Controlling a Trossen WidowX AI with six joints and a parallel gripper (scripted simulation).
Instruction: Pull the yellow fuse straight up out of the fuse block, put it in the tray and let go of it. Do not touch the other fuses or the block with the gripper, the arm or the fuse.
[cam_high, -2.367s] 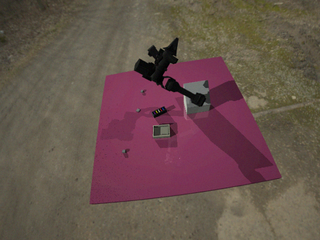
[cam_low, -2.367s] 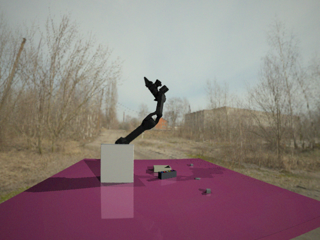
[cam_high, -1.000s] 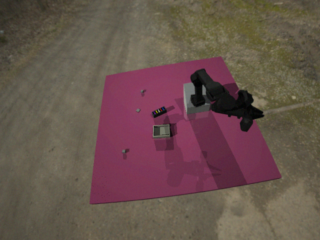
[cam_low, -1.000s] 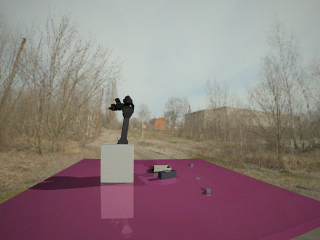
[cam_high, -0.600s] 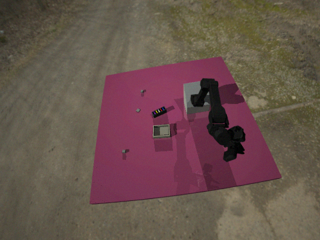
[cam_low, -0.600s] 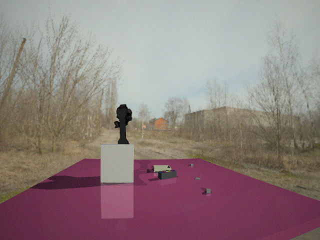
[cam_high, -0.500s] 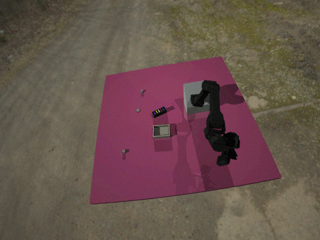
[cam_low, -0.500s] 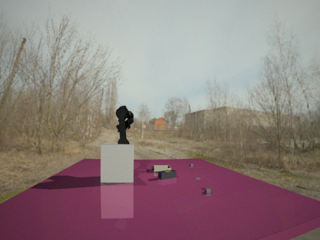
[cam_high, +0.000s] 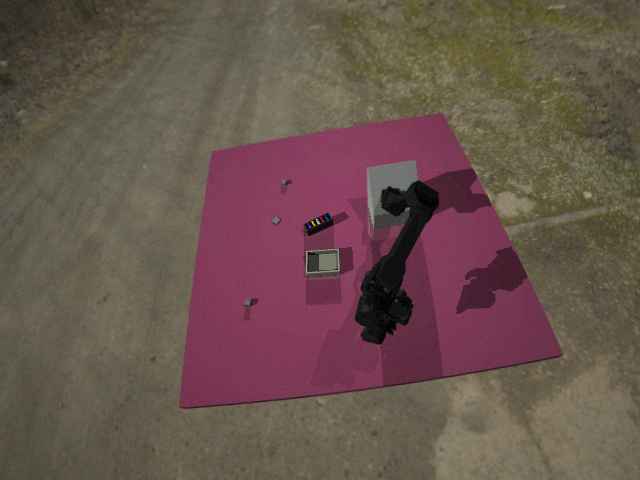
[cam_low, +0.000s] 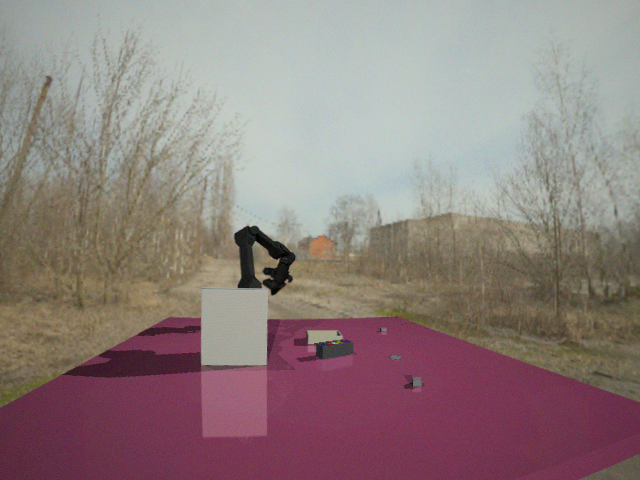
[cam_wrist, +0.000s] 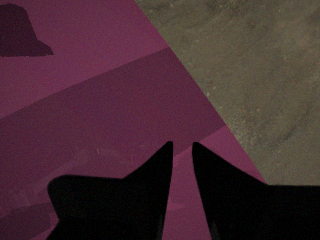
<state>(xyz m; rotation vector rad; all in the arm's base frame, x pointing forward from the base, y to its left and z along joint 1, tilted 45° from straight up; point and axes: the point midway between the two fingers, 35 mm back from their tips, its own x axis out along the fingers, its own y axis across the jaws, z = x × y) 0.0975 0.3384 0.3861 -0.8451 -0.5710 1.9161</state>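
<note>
My gripper tip is now 23 cm short of the yellow fuse, 52 cm to the left of it and 12 cm above it. Also, from my gripper tip: grey tray (21 cm ahead, 34 cm to the right, 14 cm below).
</note>
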